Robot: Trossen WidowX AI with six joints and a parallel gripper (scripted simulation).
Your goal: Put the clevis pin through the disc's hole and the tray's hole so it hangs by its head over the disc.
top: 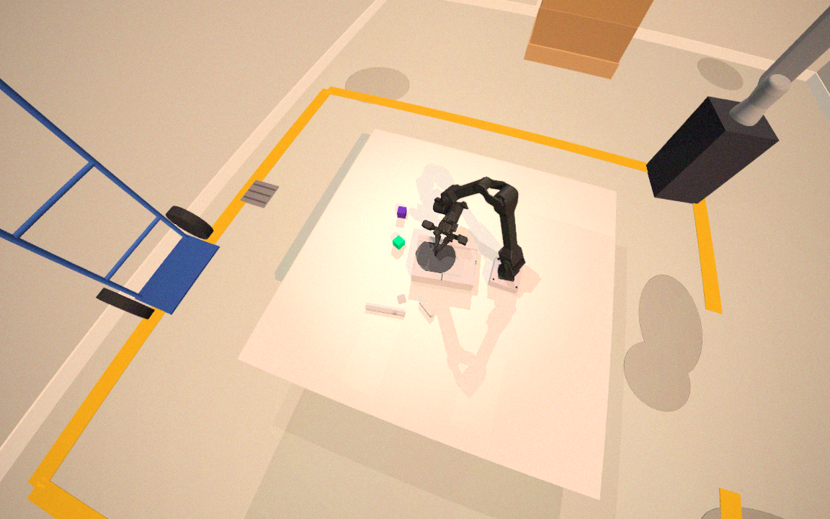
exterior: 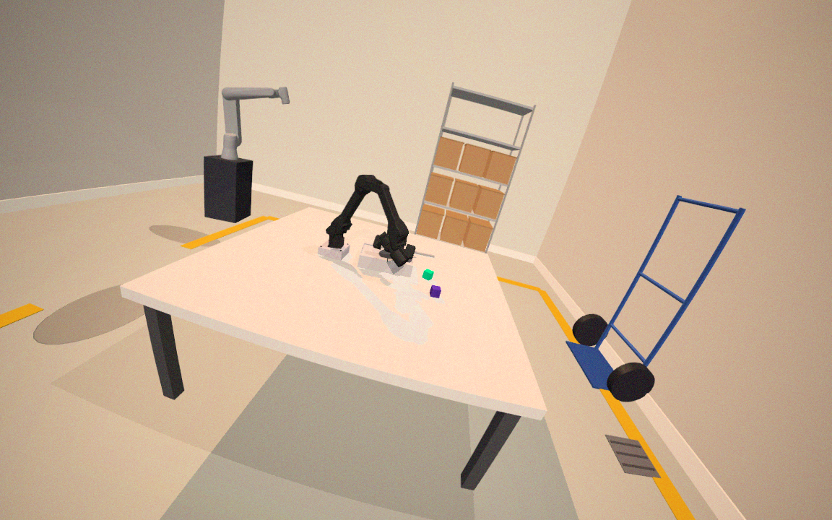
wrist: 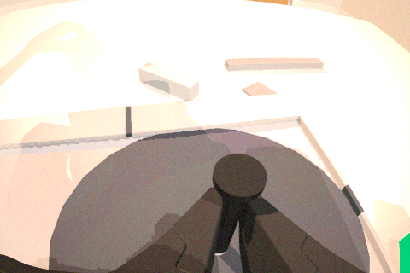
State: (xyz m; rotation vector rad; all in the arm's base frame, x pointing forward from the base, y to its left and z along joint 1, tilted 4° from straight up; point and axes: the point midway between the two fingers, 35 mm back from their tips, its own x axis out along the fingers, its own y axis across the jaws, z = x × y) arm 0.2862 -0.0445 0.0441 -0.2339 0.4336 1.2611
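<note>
Right now the clevis pin is 10 mm below my gripper tip. The rest, counted from my gripper tip: pale rimmed tray (50 mm below, 40 mm behind, 10 mm to the left); then aluminium disc (30 mm below, 10 mm to the right); then green cube (160 mm ahead, 70 mm below, 60 mm to the right).
</note>
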